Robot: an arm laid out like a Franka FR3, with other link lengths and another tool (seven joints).
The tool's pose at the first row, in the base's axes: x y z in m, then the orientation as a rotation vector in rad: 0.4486 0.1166 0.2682 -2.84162 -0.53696 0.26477
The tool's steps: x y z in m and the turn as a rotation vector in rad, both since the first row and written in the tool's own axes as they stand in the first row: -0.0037 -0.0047 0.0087 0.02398 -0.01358 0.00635; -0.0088 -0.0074 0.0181 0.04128 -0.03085 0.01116; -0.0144 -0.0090 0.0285 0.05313 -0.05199 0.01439; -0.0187 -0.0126 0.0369 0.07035 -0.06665 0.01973; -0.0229 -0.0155 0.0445 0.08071 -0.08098 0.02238; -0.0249 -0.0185 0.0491 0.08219 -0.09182 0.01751; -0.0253 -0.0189 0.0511 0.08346 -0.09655 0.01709; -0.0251 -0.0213 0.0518 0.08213 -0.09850 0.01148; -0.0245 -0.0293 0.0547 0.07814 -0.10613 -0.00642; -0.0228 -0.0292 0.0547 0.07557 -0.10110 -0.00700; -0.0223 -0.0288 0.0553 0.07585 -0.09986 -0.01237
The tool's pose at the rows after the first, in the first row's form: 0.4417 0.1212 0.2616 -2.82077 -0.52403 0.28990; 0.4341 0.1235 0.2540 -2.80563 -0.51588 0.31848; 0.4261 0.1249 0.2452 -2.79492 -0.51217 0.35111; 0.4191 0.1282 0.2387 -2.77954 -0.50276 0.37561; 0.4127 0.1307 0.2328 -2.76979 -0.49891 0.39790; 0.4088 0.1336 0.2295 -2.76631 -0.50726 0.41254; 0.4079 0.1342 0.2277 -2.76471 -0.50837 0.41932; 0.4071 0.1366 0.2276 -2.76408 -0.51686 0.42087; 0.4043 0.1446 0.2269 -2.76160 -0.54417 0.42783; 0.4059 0.1452 0.2266 -2.76418 -0.54478 0.42025; 0.4064 0.1451 0.2259 -2.76215 -0.55189 0.41756
